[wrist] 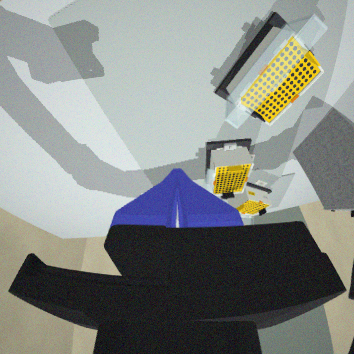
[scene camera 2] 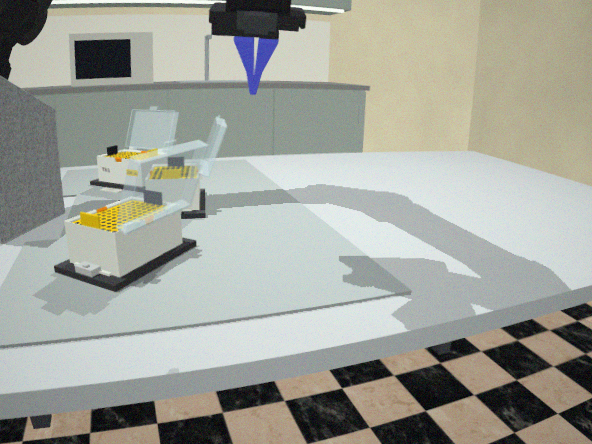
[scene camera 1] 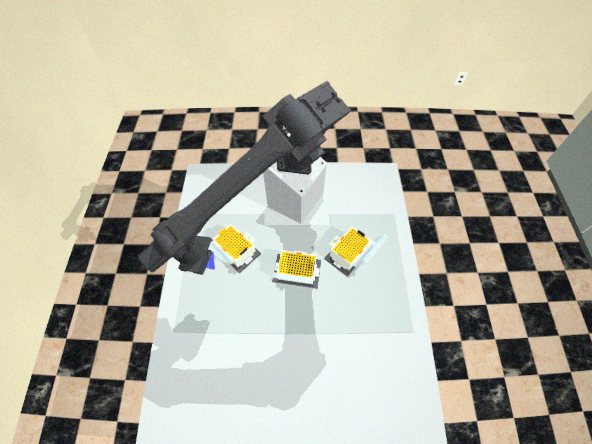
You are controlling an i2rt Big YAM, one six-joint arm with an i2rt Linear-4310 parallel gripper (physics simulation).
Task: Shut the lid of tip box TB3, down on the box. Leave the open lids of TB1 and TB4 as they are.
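Where they show: gripper, fingertip midpoint: (wrist: 176, 174) (scene camera 2: 253, 93) (scene camera 1: 212, 268); arm's base, origin of the base link: (scene camera 1: 293, 161).
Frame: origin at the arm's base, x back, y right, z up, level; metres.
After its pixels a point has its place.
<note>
My gripper (scene camera 1: 212, 268) @[y 0.244, x -0.376, z -0.017 m] (scene camera 2: 253, 93) @[y 0.244, x -0.376, z -0.017 m] (wrist: 176, 174) @[y 0.244, x -0.376, z -0.017 m] is shut and empty, high above the table, beyond the outer side of the left box. The left box (scene camera 1: 234, 244) @[y 0.213, x -0.226, z -0.162 m] (scene camera 2: 147, 245) (wrist: 280, 85) @[y 0.216, x -0.217, z -0.161 m] has its clear lid (scene camera 1: 220, 254) @[y 0.239, x -0.305, z -0.073 m] (scene camera 2: 187, 146) @[y 0.257, x -0.295, z -0.075 m] standing open. The middle box (scene camera 1: 297, 266) @[y -0.001, x -0.316, z -0.162 m] (wrist: 232, 179) @[y -0.001, x -0.304, z -0.162 m] has its lid (scene camera 2: 216, 142) @[y 0.072, x -0.369, z -0.101 m] upright. The right box (scene camera 1: 351, 246) @[y -0.190, x -0.250, z -0.161 m] (scene camera 2: 120, 169) (wrist: 254, 206) @[y -0.194, x -0.232, z -0.162 m] has its lid (scene camera 1: 376, 247) @[y -0.252, x -0.299, z -0.076 m] (scene camera 2: 152, 128) @[y -0.246, x -0.294, z -0.113 m] open. The right box's small label in scene camera 2 looks like TB3, but is too blurred to be sure. The other labels are not readable.
The grey robot base (scene camera 1: 300, 197) @[y -0.019, x -0.113, z -0.054 m] (scene camera 2: 25, 165) @[y 0.044, x -0.073, z -0.121 m] (wrist: 332, 155) @[y 0.044, x -0.073, z -0.134 m] stands behind the boxes. All three boxes are on a pale mat (scene camera 1: 240, 310) @[y 0.192, x -0.443, z -0.219 m] (scene camera 2: 275, 280) @[y 0.332, x -0.376, z -0.218 m] (wrist: 150, 75) @[y 0.261, x -0.406, z -0.218 m] on the white table (scene camera 1: 370, 390) @[y -0.205, x -0.705, z -0.221 m]. Arm shadows cross both.
</note>
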